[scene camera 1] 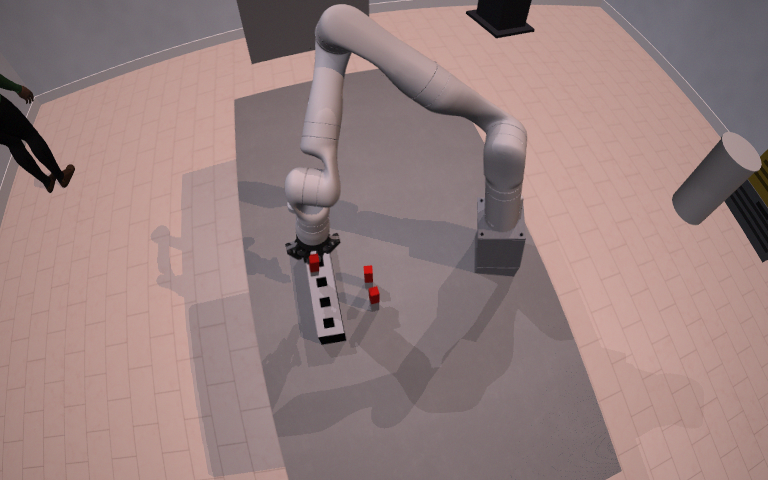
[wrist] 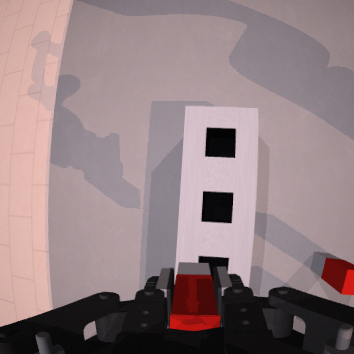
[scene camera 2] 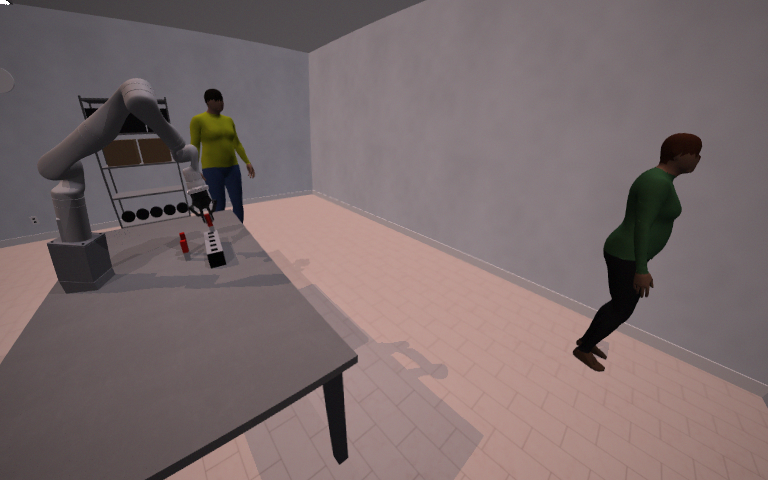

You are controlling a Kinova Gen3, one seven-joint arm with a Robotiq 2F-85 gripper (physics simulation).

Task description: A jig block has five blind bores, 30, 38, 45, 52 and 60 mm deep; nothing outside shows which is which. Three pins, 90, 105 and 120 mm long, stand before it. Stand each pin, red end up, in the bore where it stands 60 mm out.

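Seen in the pictures: gripper, fingertip midpoint: (scene camera 1: 313, 259) (wrist: 193, 282) (scene camera 2: 209, 222); arm's base, link origin: (scene camera 1: 501, 217) (scene camera 2: 77, 237).
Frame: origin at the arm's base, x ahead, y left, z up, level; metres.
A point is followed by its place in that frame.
Note:
The pale jig block (scene camera 1: 334, 313) @(x 0.489, y -0.008, z -0.141 m) (scene camera 2: 215, 258) @(x 0.439, y -0.255, z -0.171 m) (wrist: 195, 175) @(x 0.481, y -0.196, z -0.141 m) lies on the table with square black bores in a row along its top. My gripper (scene camera 1: 314, 259) @(x 0.486, y -0.124, z -0.037 m) (scene camera 2: 208, 217) @(x 0.486, y -0.124, z -0.037 m) (wrist: 193, 282) @(x 0.486, y -0.124, z -0.037 m) is shut on a red-topped pin (scene camera 1: 314, 263) @(x 0.488, y -0.097, z -0.006 m) (scene camera 2: 208, 220) @(x 0.484, y -0.121, z -0.027 m) (wrist: 195, 300) @(x 0.483, y -0.120, z -0.016 m), red end up, over the far part of the block in scene camera 1. In the wrist view its grey lower end overlaps a partly hidden bore; whether it touches the block I cannot tell. Two other pins stand red end up beside the block: one pin (scene camera 1: 368, 273) (scene camera 2: 182, 234) and another pin (scene camera 1: 373, 295) (scene camera 2: 184, 246).
The arm's grey base box (scene camera 1: 498, 253) @(x 0.027, y 0.060, z -0.081 m) (scene camera 2: 82, 263) @(x -0.013, y -0.069, z -0.087 m) stands on the table (scene camera 1: 453, 441) @(x 0.365, y 0.448, z -0.216 m) (scene camera 2: 186, 362) @(x 0.161, y -0.741, z -0.216 m), on the standing pins' side of the block. A table edge runs along the block's other side. A person in green (scene camera 2: 651, 220) and a person in yellow (scene camera 2: 218, 141) are beyond the table.

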